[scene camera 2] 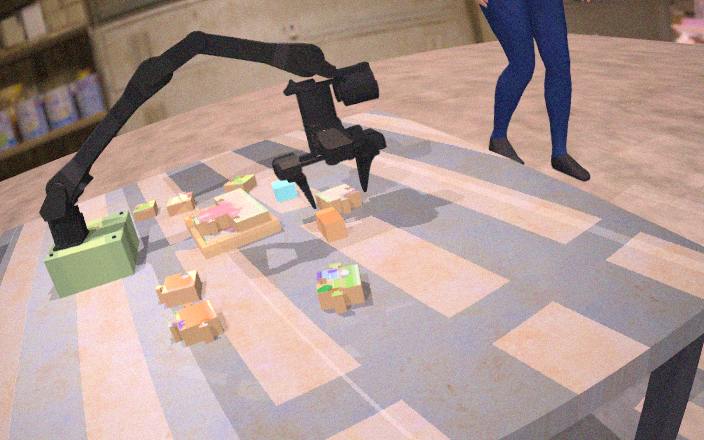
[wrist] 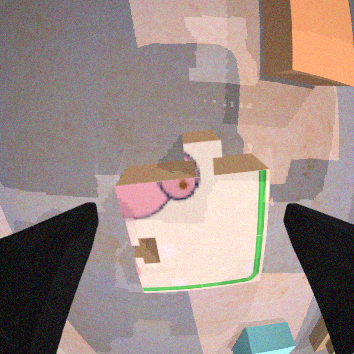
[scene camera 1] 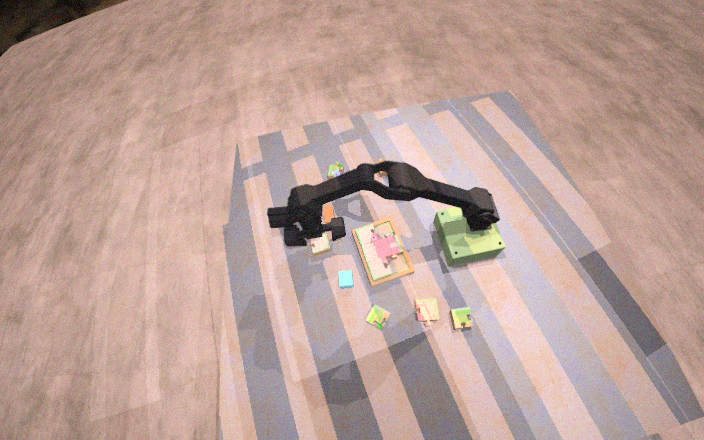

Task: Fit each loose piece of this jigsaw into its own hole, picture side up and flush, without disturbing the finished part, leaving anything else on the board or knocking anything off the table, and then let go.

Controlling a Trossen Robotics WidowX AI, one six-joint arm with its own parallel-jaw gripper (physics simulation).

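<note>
A loose piece (scene camera 1: 320, 243) (scene camera 2: 337, 198) (wrist: 220, 225), cream with a pink corner picture and green edge line, lies picture side up on the table. My gripper (scene camera 1: 315, 233) (scene camera 2: 340, 199) (wrist: 194, 214) is open and empty above it, one finger toward each side. The wooden jigsaw board (scene camera 1: 393, 278) (scene camera 2: 244, 240) holds the finished pink-figure part. Other loose pieces are a green one (scene camera 1: 377, 317) (scene camera 2: 240, 182), a pink-cream one (scene camera 1: 426, 310) (scene camera 2: 180, 203), a green-yellow one (scene camera 1: 461, 318) (scene camera 2: 145, 210), a purple-green one (scene camera 1: 336, 169) (scene camera 2: 340, 286), and two orange-topped ones (scene camera 2: 179, 289) (scene camera 2: 197, 321).
An orange block (scene camera 1: 328, 213) (scene camera 2: 331, 224) (wrist: 322, 40) stands close to the cream piece. A cyan block (scene camera 1: 345, 279) (scene camera 2: 284, 190) (wrist: 265, 340) stands between that piece and the green piece. The arm's green base (scene camera 1: 469, 243) (scene camera 2: 96, 264) stands beside the board. A person's legs (scene camera 2: 555, 77) show beyond the table.
</note>
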